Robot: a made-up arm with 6 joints.
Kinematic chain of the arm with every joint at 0, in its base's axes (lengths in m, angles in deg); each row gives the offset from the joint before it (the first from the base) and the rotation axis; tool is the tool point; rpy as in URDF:
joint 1: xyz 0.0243 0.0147 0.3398 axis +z
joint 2: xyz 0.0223 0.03 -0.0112 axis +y
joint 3: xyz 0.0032 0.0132 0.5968 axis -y
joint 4: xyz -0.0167 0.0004 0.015 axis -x
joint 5: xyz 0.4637 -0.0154 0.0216 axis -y
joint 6: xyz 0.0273 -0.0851 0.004 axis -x
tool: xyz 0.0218 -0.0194 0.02 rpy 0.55 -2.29 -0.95
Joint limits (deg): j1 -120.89..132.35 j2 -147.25..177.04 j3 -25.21..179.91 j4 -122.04..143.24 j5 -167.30..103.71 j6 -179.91..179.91
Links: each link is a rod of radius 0.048 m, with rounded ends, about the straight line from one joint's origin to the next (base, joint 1, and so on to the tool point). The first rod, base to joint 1, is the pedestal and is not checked.
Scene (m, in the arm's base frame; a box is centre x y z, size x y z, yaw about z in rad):
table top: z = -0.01
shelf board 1: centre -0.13 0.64 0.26 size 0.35 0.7 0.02 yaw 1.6
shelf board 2: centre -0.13 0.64 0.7 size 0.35 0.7 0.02 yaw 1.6
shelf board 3: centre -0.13 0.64 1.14 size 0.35 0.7 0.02 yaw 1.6
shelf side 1: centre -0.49 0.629 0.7 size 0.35 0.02 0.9 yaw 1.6
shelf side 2: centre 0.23 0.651 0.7 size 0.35 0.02 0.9 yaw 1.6
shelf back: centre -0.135 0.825 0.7 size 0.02 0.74 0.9 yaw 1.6
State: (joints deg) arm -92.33 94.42 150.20 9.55 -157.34 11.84
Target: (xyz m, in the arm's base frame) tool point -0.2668 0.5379 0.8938
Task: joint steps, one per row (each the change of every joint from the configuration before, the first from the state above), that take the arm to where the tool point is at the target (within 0.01 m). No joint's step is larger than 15 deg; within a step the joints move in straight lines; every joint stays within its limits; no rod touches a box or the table.
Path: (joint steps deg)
1: 3.03 -14.25 1.02 0.39 1.07 -0.04
2: 3.02 -14.25 1.01 0.38 1.06 -0.04
3: 3.03 -14.24 1.02 0.39 1.07 -0.04
4: 3.03 -14.25 1.02 0.38 1.07 -0.04
5: 3.02 -14.25 1.01 0.39 1.07 -0.04
6: 3.03 -14.25 1.02 0.38 1.06 -0.04
7: 3.03 -14.25 1.01 0.39 1.07 -0.04
8: 3.03 -14.25 1.02 0.39 1.07 -0.04

